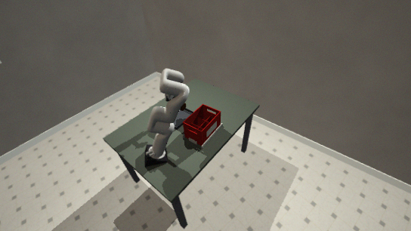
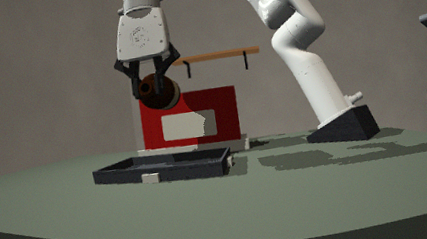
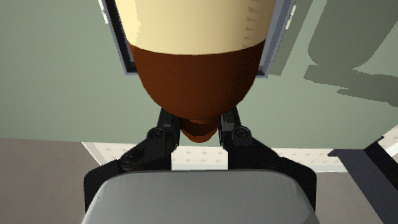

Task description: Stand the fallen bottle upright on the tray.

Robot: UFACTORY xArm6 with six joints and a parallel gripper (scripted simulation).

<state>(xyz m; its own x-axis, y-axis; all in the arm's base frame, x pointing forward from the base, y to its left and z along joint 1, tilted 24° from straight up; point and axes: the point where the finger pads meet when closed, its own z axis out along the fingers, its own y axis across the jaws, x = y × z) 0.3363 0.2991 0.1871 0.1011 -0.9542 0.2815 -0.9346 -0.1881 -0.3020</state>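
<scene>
The brown bottle is 1 cm ahead of my hand and 5 cm to the right of it. Round my hand: dark tray 5 cm to the right, 16 cm below; then crate 1 cm ahead, 35 cm to the right, 9 cm below.
</scene>
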